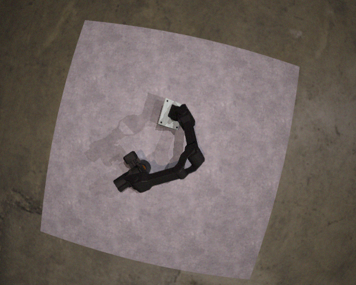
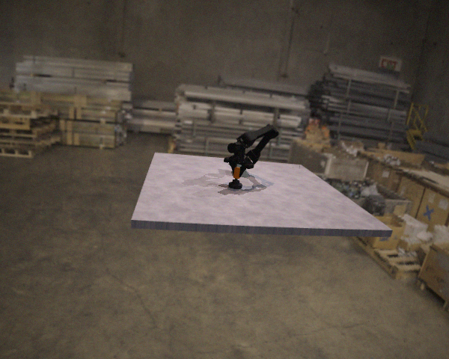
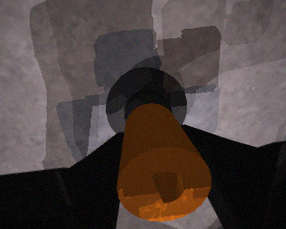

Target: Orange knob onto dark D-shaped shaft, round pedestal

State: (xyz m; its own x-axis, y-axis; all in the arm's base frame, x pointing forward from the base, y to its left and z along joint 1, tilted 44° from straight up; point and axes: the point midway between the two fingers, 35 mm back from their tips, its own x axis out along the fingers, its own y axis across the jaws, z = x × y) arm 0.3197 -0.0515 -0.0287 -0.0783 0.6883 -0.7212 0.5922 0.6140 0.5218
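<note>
Right now the orange knob is 20 mm above my gripper tip. Also, from my gripper tip: dark pedestal (40 mm below).
</note>
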